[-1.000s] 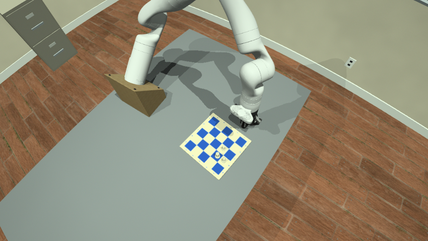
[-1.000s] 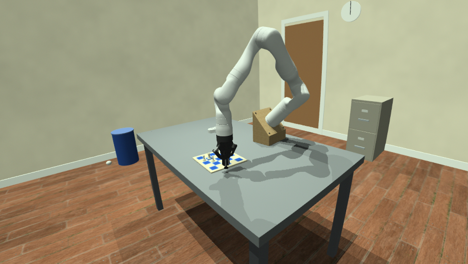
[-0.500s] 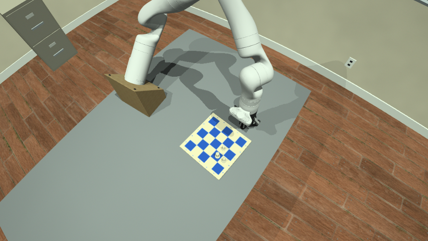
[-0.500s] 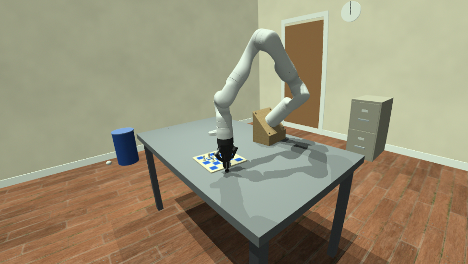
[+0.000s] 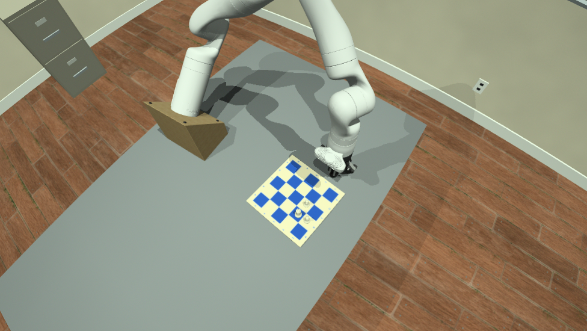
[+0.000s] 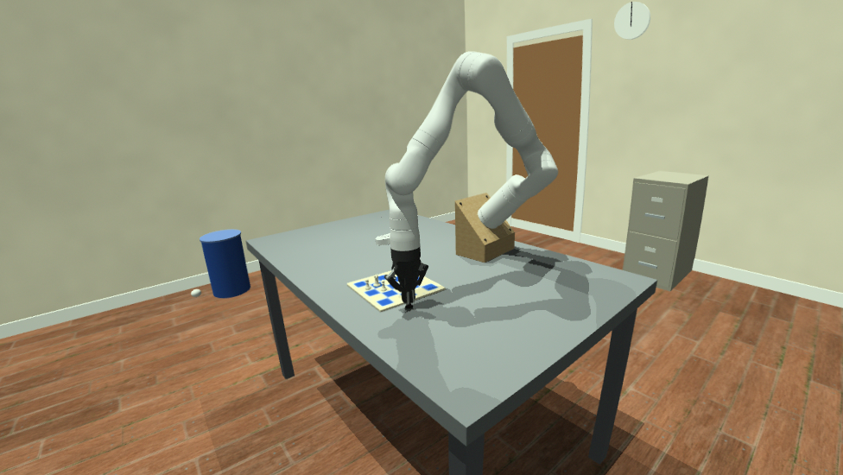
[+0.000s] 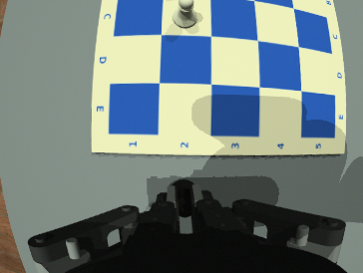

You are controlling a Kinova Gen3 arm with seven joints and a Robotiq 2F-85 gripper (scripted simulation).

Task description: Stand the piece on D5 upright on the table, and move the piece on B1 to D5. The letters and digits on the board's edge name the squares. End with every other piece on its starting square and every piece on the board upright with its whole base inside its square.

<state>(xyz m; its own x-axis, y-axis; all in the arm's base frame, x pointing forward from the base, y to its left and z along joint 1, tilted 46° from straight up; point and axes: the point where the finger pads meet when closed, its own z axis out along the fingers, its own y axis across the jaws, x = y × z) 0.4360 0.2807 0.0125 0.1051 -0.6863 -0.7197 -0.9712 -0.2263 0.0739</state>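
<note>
My hand is 10 mm above the black pawn. Round my hand: chessboard: 30 mm behind, 140 mm to the right, 30 mm below.
</note>
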